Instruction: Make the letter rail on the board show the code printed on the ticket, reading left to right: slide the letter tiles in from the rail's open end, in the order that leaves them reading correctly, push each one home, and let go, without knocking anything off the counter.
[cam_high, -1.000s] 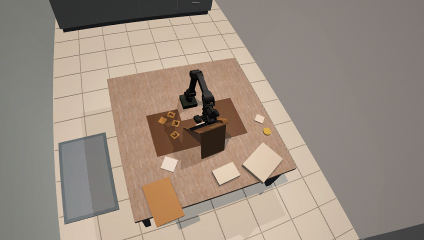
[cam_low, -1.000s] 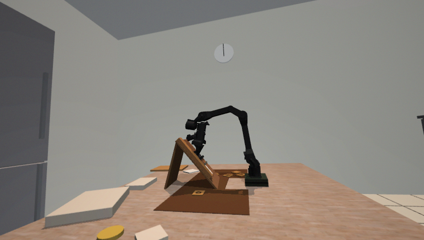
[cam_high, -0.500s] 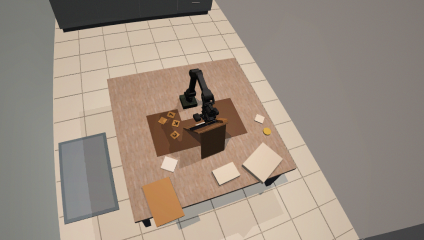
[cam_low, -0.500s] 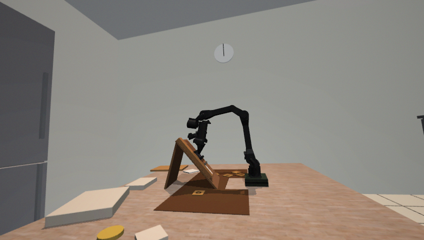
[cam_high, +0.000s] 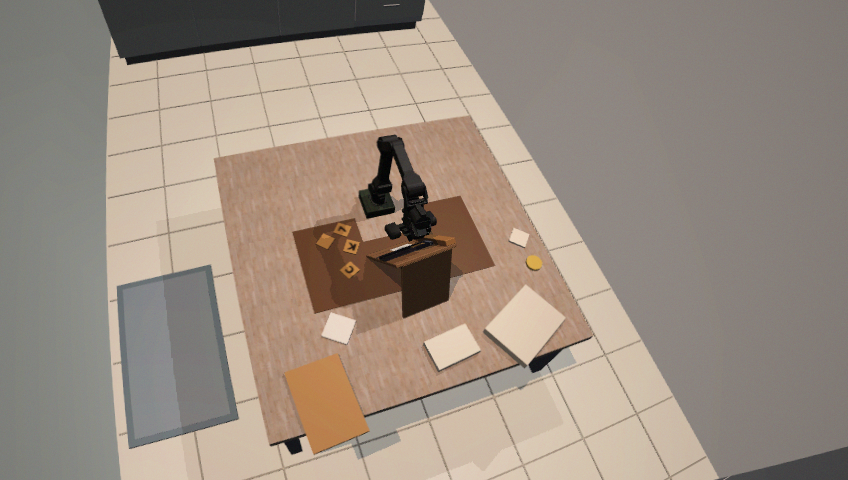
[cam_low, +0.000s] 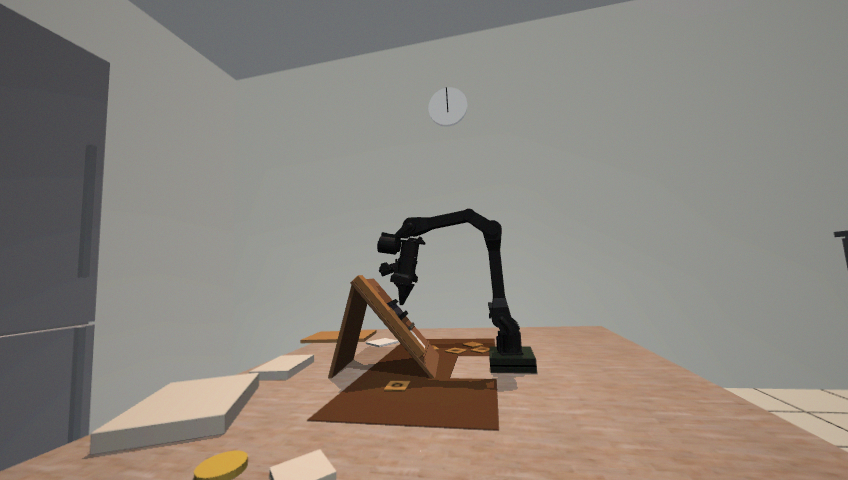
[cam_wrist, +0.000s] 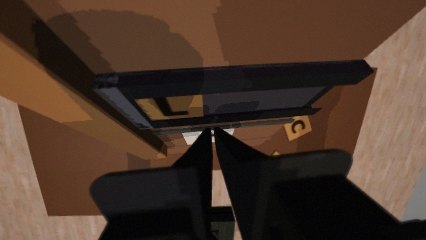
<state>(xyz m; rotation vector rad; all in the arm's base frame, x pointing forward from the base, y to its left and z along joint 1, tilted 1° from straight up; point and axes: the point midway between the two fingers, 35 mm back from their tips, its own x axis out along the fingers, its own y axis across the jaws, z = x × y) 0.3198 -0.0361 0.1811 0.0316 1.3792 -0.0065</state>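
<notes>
The c tile lies 7 cm behind my gripper tip, 21 cm to the right of it and 19 cm below it. Round my gripper tip: cream slab 39 cm ahead, 18 cm below; then white ticket 4 cm behind, 11 cm below; then small white card 8 cm ahead, 53 cm to the left, 19 cm below.
</notes>
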